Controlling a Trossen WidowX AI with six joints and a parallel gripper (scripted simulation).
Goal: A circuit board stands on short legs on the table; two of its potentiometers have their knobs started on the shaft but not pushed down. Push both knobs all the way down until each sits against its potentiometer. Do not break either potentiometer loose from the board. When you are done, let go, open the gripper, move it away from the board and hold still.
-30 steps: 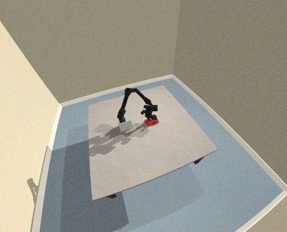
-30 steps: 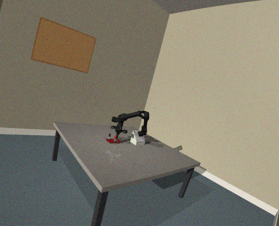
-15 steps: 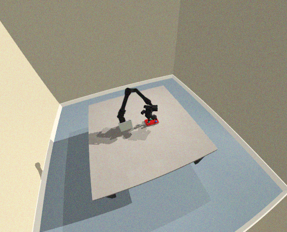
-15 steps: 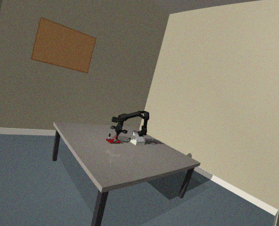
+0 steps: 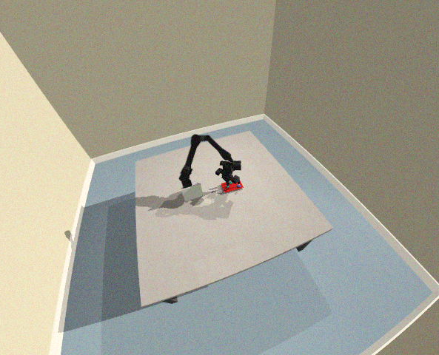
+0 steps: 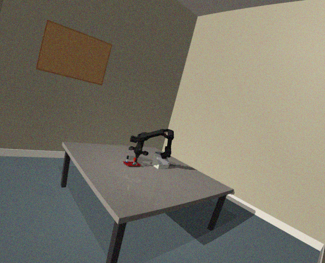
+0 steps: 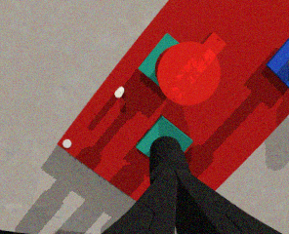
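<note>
Now: gripper tip 4 cm short of the red knob, 2 cm to the right of it and 1 cm below it. The rest, counted from my gripper tip: teal potentiometer: 3 cm below.
</note>
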